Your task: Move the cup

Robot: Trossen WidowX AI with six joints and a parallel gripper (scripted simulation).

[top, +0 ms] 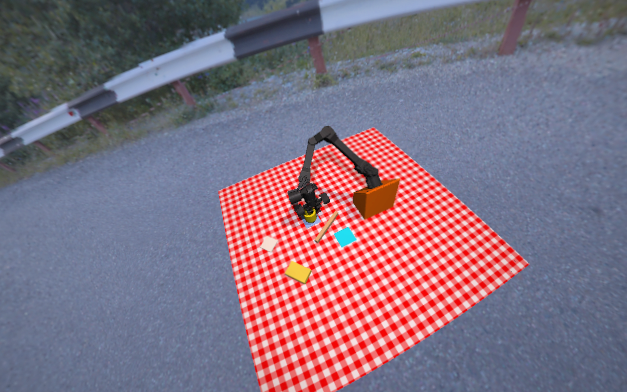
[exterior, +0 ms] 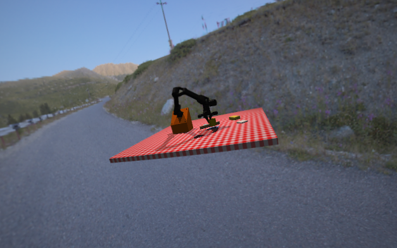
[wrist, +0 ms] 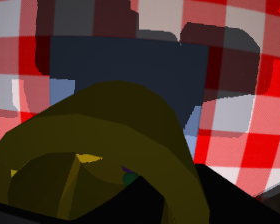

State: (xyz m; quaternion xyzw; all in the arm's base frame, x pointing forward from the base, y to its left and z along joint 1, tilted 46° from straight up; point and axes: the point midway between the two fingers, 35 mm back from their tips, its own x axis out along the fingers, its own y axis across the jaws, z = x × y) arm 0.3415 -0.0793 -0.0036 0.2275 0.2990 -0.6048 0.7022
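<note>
My gripper tip is now 4 cm past the wooden stick, 9 cm to the right of it and 5 cm above it. Round my gripper tip: white tile (29 cm ahead, 7 cm to the left, 4 cm below); yellow cup (2 cm ahead); yellow block (17 cm ahead, 28 cm to the left, 3 cm below).
</note>
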